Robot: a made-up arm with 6 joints.
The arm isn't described. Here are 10 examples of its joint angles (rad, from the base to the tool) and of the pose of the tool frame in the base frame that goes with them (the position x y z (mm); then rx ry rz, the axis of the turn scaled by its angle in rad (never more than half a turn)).
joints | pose
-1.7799 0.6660 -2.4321 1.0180 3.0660 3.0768 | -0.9 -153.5 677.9 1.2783 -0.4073 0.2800
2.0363 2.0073 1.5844 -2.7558 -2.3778 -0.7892 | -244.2 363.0 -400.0 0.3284 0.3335 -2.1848
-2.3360 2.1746 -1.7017 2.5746 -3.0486 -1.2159 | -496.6 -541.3 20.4 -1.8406 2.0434 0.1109
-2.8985 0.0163 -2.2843 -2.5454 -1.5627 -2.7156 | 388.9 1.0 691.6 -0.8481 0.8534 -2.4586
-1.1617 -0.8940 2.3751 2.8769 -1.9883 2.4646 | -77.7 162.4 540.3 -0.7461 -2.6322 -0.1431
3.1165 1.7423 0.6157 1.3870 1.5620 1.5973 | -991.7 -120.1 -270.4 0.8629 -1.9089 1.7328
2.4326 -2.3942 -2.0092 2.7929 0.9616 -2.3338 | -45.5 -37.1 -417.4 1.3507 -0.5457 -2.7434
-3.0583 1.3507 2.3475 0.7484 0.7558 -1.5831 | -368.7 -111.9 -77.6 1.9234 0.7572 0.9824
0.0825 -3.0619 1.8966 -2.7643 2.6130 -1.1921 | -367.2 -30.4 -477.3 1.8109 1.7548 0.5019
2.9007 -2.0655 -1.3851 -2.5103 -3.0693 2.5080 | 524.9 -158.1 -458.9 0.3814 0.1600 1.6087
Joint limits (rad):
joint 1: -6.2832..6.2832
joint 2: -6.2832..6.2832
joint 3: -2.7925..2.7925
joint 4: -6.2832..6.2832
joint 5: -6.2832..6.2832
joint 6: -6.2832..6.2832
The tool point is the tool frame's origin. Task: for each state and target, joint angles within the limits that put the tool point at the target. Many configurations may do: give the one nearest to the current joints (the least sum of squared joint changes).
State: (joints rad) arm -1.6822 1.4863 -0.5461 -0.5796 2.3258 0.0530
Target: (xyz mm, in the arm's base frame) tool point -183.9 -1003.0 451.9
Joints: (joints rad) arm -1.7234 1.3969 -0.5320 -0.5748 2.2547 0.0530
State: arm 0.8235 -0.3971 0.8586 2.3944 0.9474 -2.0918
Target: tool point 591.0 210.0 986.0
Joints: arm 0.2054 0.1767 1.3052 2.4070 0.8433 -2.0918
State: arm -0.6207 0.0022 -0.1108 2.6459 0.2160 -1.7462
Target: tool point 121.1 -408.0 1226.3
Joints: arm -1.3198 0.0029 0.8644 2.6364 -0.1171 -1.7462
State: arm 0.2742 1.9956 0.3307 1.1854 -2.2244 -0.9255
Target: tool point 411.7 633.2 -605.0
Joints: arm 1.0940 2.2999 0.3386 1.1159 -2.0630 -0.9255
